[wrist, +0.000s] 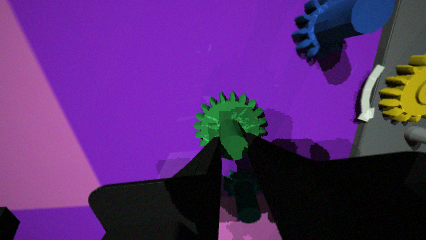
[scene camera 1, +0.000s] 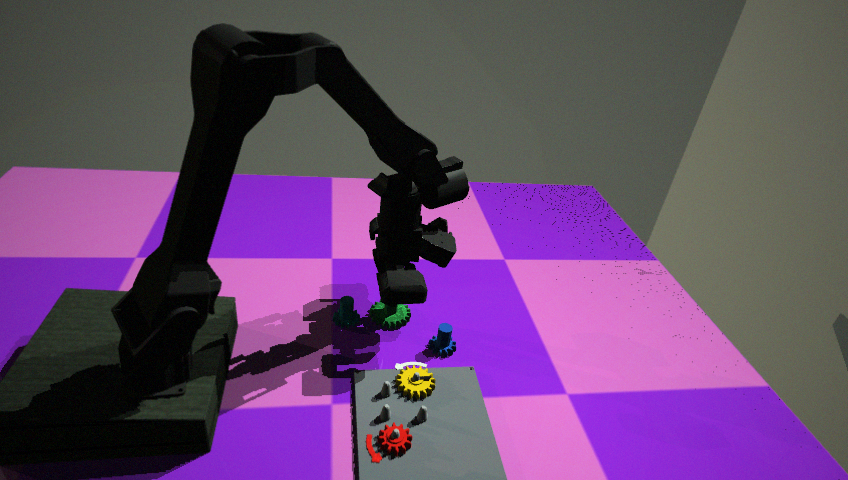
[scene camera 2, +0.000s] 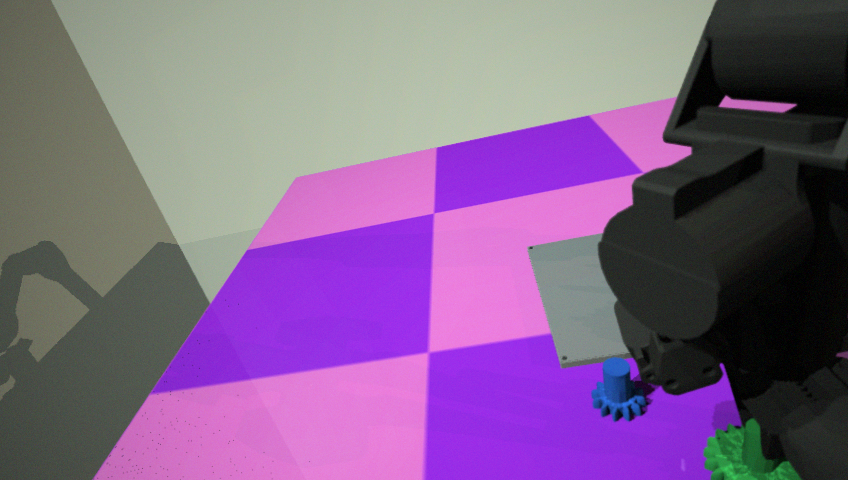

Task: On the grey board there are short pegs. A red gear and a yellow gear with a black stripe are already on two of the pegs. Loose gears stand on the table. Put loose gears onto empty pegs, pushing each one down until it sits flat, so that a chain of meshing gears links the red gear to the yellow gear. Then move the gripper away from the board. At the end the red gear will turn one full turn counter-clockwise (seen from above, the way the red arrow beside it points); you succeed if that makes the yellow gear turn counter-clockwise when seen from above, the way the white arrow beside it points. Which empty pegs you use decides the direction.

Scene:
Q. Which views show my gripper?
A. The wrist view, scene camera 1 and scene camera 2: all of them.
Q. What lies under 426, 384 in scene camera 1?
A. A yellow gear.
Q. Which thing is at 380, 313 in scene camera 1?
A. A green gear.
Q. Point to a blue gear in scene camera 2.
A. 617, 396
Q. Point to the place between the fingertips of my gripper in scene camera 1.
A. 391, 301

